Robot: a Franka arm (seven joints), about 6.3 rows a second.
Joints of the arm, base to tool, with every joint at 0 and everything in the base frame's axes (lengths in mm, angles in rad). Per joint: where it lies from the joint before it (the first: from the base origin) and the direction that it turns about. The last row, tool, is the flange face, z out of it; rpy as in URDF.
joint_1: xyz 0 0 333 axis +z
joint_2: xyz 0 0 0 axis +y
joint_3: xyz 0 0 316 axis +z
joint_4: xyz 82.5 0 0 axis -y
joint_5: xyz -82.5 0 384 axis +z
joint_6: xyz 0 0 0 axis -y
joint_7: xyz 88 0 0 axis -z
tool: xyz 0 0 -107 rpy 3.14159 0 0
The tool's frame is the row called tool.
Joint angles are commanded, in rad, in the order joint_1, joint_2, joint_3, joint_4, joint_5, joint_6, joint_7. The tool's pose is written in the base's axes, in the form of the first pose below.
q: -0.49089 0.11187 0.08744 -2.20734 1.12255 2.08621 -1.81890
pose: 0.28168 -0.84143 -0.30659 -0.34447 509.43 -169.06 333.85
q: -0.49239 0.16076 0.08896 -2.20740 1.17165 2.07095 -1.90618
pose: 0.29501 -0.82744 -0.31659 -0.35789 510.45 -166.39 309.61
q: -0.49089 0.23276 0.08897 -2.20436 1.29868 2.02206 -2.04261
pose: 0.32306 -0.79790 -0.31439 -0.40018 513.72 -157.90 277.94
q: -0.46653 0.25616 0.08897 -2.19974 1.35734 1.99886 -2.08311
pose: 0.33826 -0.78249 -0.31504 -0.41718 520.08 -142.45 270.19
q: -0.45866 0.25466 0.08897 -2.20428 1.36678 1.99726 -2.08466
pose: 0.34146 -0.78079 -0.31454 -0.41813 520.24 -137.62 269.69
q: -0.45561 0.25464 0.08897 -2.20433 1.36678 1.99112 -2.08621
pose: 0.34434 -0.77852 -0.31693 -0.41820 520.57 -135.20 269.89
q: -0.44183 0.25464 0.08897 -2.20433 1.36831 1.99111 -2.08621
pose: 0.34728 -0.77628 -0.32169 -0.41629 522.46 -128.02 269.95
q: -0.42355 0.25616 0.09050 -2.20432 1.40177 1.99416 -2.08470
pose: 0.35232 -0.77347 -0.31494 -0.42239 526.45 -118.21 270.37
